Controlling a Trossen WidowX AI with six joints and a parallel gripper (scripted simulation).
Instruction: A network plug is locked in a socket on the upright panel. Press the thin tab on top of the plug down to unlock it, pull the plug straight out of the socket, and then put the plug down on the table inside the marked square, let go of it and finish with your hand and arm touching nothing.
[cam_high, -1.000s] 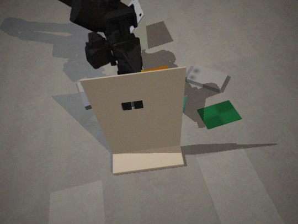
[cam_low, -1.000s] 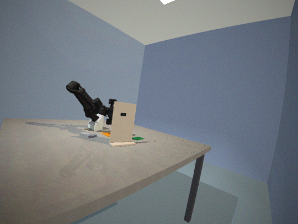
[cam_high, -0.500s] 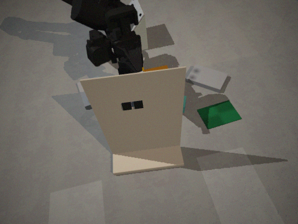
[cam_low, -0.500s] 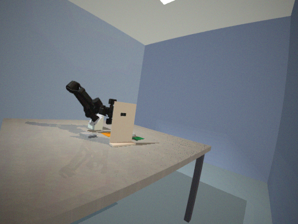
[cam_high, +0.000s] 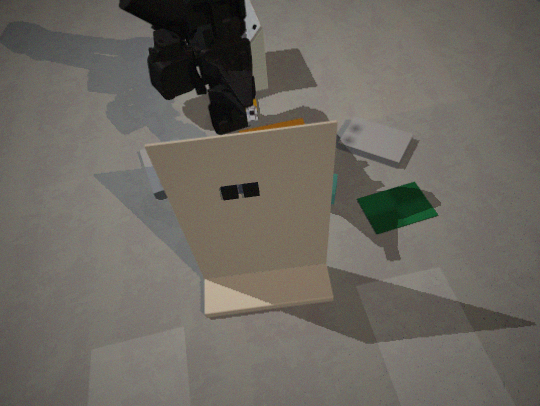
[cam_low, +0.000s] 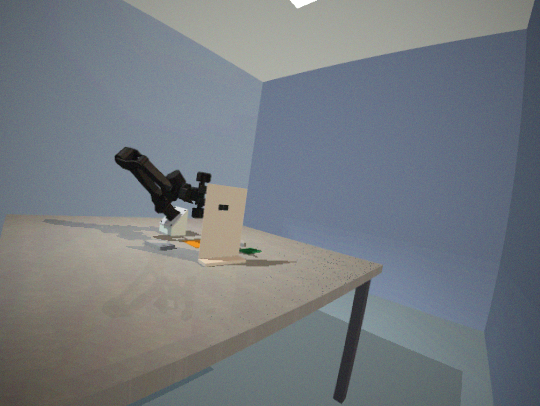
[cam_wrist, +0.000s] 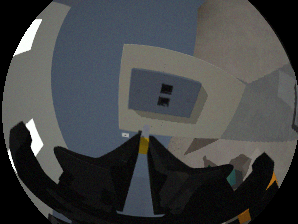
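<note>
Right now the orange marked square is 15 cm behind my gripper tip, 4 cm to the left of it and 22 cm below it. From my gripper tip the other things lie so: green square: 1 cm ahead, 20 cm to the left, 22 cm below; beige upright panel: 10 cm ahead, 2 cm to the right, 10 cm below; teal piece: 4 cm behind, 10 cm to the left, 21 cm below.
</note>
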